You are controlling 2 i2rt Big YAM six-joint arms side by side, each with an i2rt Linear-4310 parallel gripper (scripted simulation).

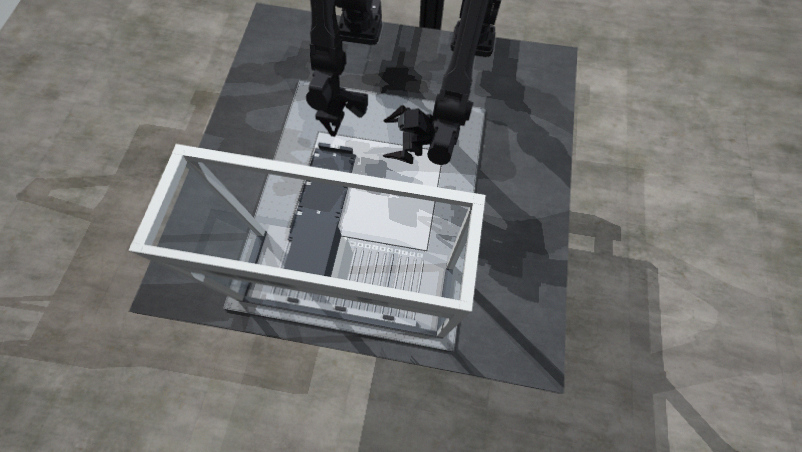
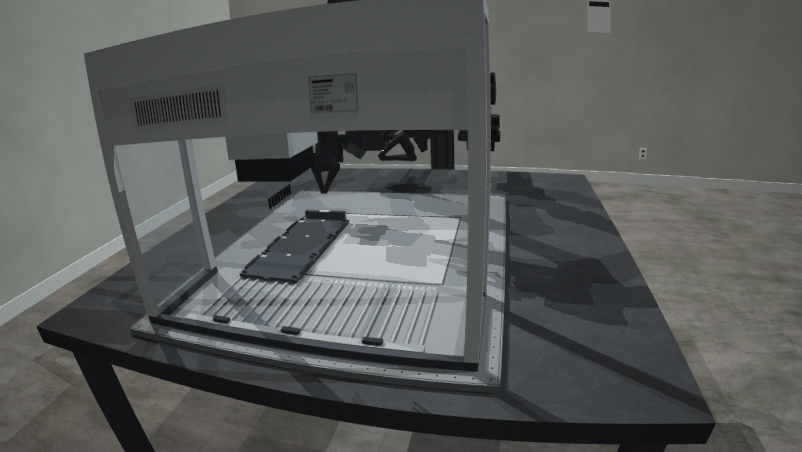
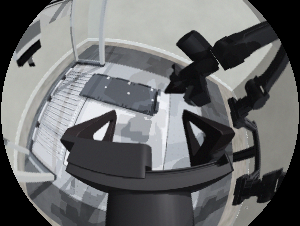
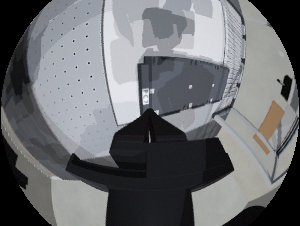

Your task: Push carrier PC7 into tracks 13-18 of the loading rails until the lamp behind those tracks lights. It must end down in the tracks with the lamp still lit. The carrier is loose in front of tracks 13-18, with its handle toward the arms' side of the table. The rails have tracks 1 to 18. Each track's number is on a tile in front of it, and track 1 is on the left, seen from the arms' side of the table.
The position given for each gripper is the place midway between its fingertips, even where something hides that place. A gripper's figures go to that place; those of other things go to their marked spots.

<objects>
The left gripper (image 1: 383, 138) is 112 cm from the lens. A carrier PC7 (image 1: 323, 202): 126 cm from the lens.
</objects>
